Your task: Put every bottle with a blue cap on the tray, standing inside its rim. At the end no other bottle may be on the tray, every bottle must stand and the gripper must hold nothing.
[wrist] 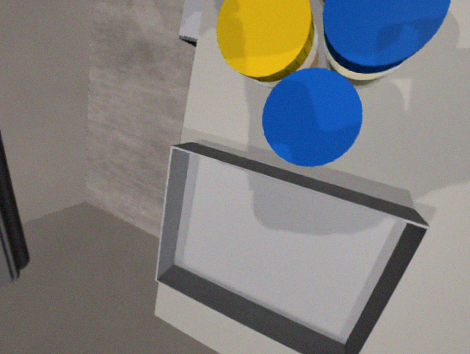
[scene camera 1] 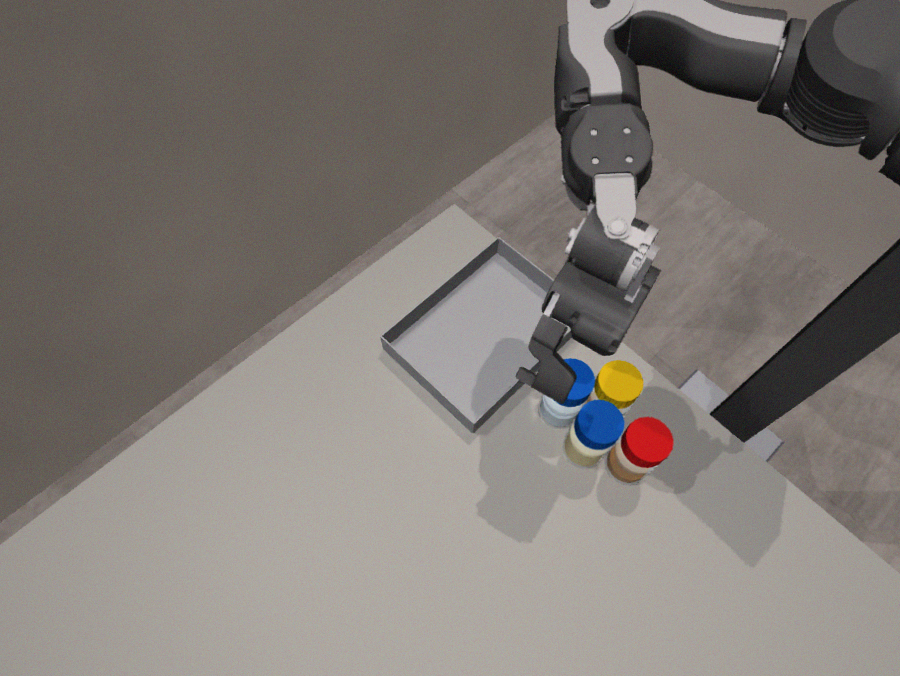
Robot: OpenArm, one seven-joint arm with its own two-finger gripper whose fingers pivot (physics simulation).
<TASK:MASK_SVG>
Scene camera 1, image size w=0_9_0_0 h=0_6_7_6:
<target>my gripper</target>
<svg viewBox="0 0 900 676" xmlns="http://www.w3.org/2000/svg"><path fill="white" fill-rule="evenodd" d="M660 247L654 245L655 242L651 243L626 292L566 261L545 297L541 309L543 314L528 345L531 354L540 362L539 371L536 375L528 369L520 367L515 377L542 394L563 404L577 378L574 370L556 352L568 329L565 325L570 327L572 338L602 356L615 354L661 272L660 269L651 266Z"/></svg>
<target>grey tray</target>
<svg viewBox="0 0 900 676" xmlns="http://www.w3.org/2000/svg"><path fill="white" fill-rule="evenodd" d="M563 323L568 329L556 352L572 337L570 327ZM500 237L492 241L380 335L383 349L471 433L479 429L525 384L515 377L520 367L524 367L533 373L539 370L540 362L531 354L528 345L543 314L541 309L545 297L554 282L554 279Z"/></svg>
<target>yellow-capped bottle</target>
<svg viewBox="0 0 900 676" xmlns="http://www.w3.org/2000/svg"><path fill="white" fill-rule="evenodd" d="M615 360L608 362L601 368L586 403L592 400L608 401L620 410L624 418L643 389L643 378L634 365L626 361Z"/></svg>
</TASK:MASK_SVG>
